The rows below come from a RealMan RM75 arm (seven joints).
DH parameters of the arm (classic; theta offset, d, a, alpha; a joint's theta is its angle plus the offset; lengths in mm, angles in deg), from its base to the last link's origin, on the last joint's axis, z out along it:
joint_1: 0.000 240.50 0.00 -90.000
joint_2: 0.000 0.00 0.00 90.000
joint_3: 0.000 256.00 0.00 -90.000
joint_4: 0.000 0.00 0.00 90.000
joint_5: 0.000 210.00 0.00 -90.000
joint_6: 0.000 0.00 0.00 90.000
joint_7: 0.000 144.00 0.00 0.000
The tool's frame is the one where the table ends.
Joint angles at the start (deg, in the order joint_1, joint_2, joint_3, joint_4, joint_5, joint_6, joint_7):
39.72, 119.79, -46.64, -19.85, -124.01, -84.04, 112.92
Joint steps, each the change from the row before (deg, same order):
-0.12, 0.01, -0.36, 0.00, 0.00, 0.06, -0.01
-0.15, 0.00, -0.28, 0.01, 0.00, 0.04, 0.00
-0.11, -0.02, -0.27, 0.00, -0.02, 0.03, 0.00
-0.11, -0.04, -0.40, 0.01, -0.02, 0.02, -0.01
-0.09, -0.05, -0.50, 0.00, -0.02, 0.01, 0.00
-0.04, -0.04, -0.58, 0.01, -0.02, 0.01, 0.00
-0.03, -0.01, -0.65, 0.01, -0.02, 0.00, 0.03
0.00, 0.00, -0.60, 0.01, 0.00, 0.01, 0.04
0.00, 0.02, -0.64, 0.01, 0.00, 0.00, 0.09
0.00, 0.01, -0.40, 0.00, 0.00, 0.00, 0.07
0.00, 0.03, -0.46, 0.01, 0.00, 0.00, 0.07
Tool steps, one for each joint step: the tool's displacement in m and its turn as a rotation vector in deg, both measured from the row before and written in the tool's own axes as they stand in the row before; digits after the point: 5 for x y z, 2 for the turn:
0.00136, -0.00035, 0.00024, 0.10, 0.29, 0.00
0.00143, -0.00042, 0.00005, 0.08, 0.22, 0.07
0.00114, -0.00039, -0.00006, 0.10, 0.23, 0.02
0.00138, -0.00043, -0.00006, 0.12, 0.36, -0.02
0.00139, -0.00038, -0.00002, 0.13, 0.46, -0.07
0.00129, -0.00021, 0.00024, 0.11, 0.55, -0.13
0.00142, -0.00004, 0.00056, 0.08, 0.63, -0.12
0.00111, 0.00005, 0.00063, 0.06, 0.57, -0.13
0.00122, 0.00016, 0.00082, 0.04, 0.62, -0.08
0.00074, 0.00009, 0.00048, 0.03, 0.38, -0.04
0.00091, 0.00017, 0.00072, 0.01, 0.45, -0.05

